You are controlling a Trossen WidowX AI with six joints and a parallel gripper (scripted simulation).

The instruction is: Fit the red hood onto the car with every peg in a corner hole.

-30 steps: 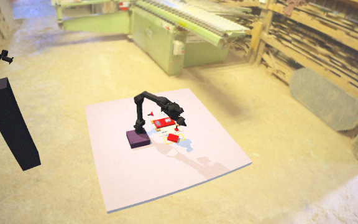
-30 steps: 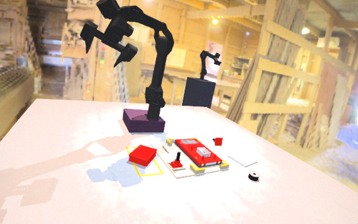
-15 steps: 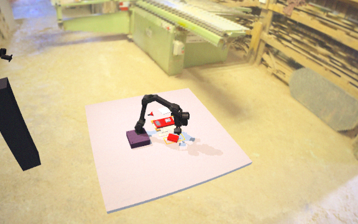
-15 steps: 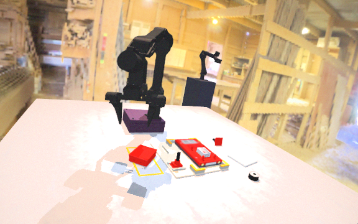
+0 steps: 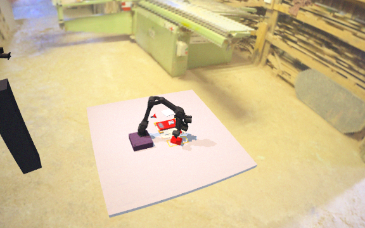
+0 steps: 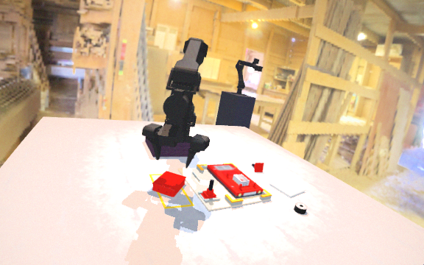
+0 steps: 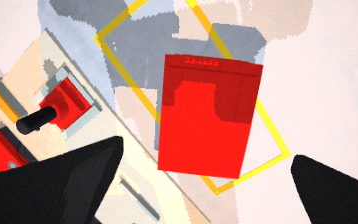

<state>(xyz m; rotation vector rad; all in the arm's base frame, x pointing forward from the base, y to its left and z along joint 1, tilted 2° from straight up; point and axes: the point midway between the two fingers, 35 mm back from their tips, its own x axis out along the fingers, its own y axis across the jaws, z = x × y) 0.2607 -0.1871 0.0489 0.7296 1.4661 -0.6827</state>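
My gripper tip is 60 mm above the red hood. The rest, counted from my gripper tip: black upright stick: 90 mm ahead, 80 mm to the left, 50 mm below; then grey engine block: 80 mm ahead, 220 mm to the left, 60 mm below; then black wheel: 280 mm ahead, 310 mm to the left, 70 mm below.
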